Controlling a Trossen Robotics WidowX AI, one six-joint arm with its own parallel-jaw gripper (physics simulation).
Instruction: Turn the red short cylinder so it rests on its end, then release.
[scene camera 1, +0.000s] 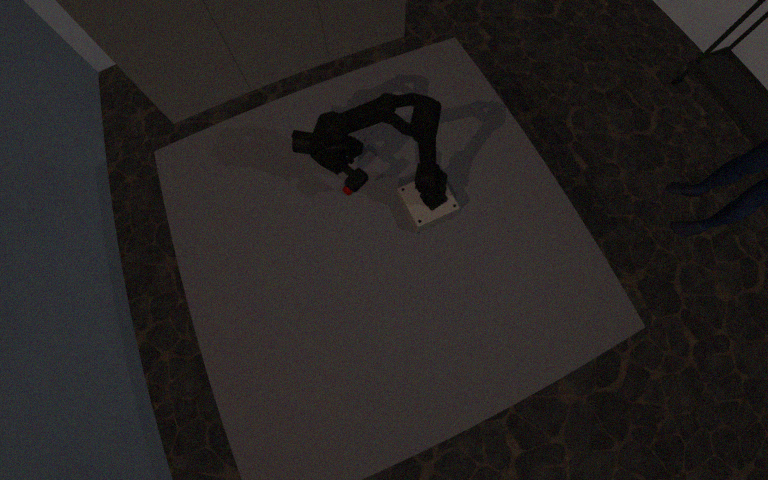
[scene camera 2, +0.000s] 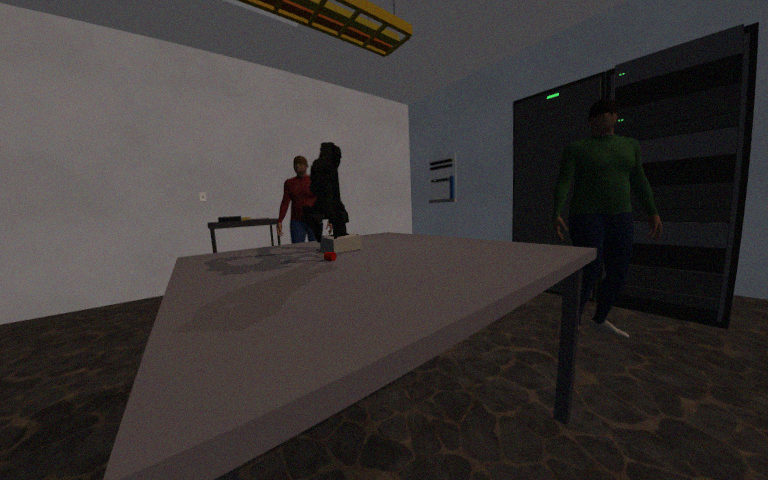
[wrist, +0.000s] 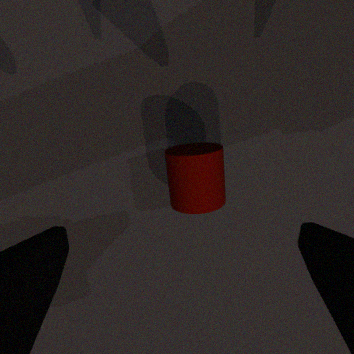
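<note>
The red short cylinder (scene camera 1: 347, 190) (scene camera 2: 330, 256) (wrist: 197, 180) lies on its side on the table. In the wrist view it is a little above and between the fingertips, its curved side showing and a dark flat end towards the top of the view. My gripper (scene camera 1: 355, 181) (wrist: 185, 236) is open, with nothing between its fingers. It hangs over the table close to the cylinder, fingers wide to either side in the wrist view. In scene camera 1 the gripper partly covers the cylinder. Its height above the table is hard to tell.
The arm stands on a pale base plate (scene camera 1: 419, 213) (scene camera 2: 344, 243), to the right of the cylinder in scene camera 1. The grey table (scene camera 1: 362, 316) (scene camera 2: 339, 305) carries the arm's shadows. A person in green (scene camera 2: 606, 175) and one in red (scene camera 2: 297, 192) stand beyond the table.
</note>
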